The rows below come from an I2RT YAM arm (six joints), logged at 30 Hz.
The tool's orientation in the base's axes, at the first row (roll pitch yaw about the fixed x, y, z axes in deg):
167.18 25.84 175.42
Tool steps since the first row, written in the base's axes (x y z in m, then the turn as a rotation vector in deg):
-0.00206 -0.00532 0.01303 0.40 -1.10 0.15
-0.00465 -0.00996 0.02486 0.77 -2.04 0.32
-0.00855 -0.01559 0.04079 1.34 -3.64 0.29
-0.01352 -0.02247 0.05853 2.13 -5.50 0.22
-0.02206 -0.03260 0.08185 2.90 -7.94 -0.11
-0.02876 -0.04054 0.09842 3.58 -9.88 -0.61
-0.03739 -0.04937 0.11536 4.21 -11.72 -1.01
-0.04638 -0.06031 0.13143 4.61 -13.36 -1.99
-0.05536 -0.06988 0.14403 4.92 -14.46 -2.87
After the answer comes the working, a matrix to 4 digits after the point.
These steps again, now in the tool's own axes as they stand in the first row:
-0.00421 -0.00257 -0.01334 -0.50 -1.06 -0.16
-0.00738 -0.00471 -0.02573 -0.98 -1.95 -0.32
-0.01123 -0.00697 -0.04249 -1.59 -3.53 -0.34
-0.01500 -0.01007 -0.06154 -2.40 -5.38 -0.28
-0.01823 -0.01518 -0.08767 -3.12 -7.85 -0.11
-0.02001 -0.01953 -0.10666 -3.66 -9.87 0.27
-0.02028 -0.02464 -0.12698 -4.18 -11.76 0.55
-0.02001 -0.03198 -0.14710 -4.23 -13.57 1.28
-0.01813 -0.03867 -0.16392 -4.20 -14.83 1.98

The tool's axes in the first row as the columns of a matrix, in the base's axes (rounded; the answer above uses it unrounded):
-0.8971 -0.0185 0.4414
0.0719 0.9797 0.1872
-0.4359 0.1997 -0.8776

